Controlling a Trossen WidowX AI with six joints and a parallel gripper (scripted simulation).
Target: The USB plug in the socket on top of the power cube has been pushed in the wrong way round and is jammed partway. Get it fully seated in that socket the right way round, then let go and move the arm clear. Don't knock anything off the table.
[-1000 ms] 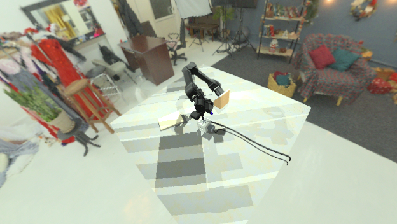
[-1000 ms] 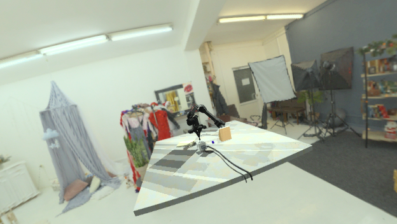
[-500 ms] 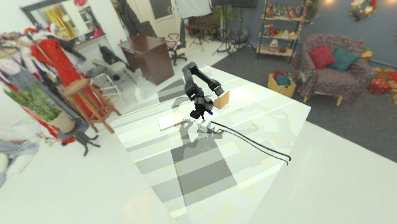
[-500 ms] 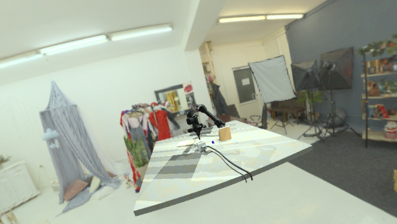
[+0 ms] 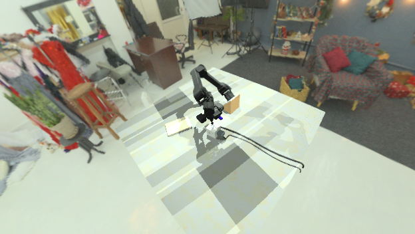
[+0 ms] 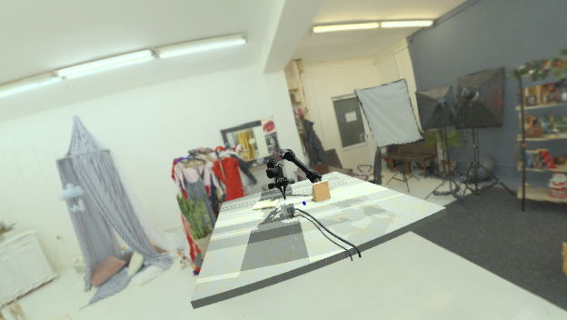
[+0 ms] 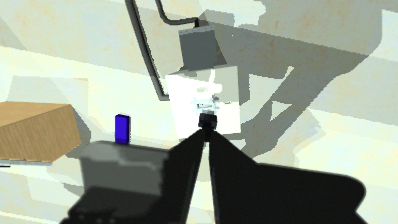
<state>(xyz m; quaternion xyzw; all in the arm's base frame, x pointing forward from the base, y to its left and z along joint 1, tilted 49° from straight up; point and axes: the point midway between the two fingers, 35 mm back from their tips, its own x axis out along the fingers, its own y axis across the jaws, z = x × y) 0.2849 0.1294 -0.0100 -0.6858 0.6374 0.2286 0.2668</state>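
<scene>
Now: the black USB plug 2 cm below my gripper tip. From my gripper tip the other things lie so: blue object: 14 cm behind, 13 cm below, 8 cm to the right; then flat pale pad: 25 cm to the right, 16 cm ahead, 13 cm below.
</scene>
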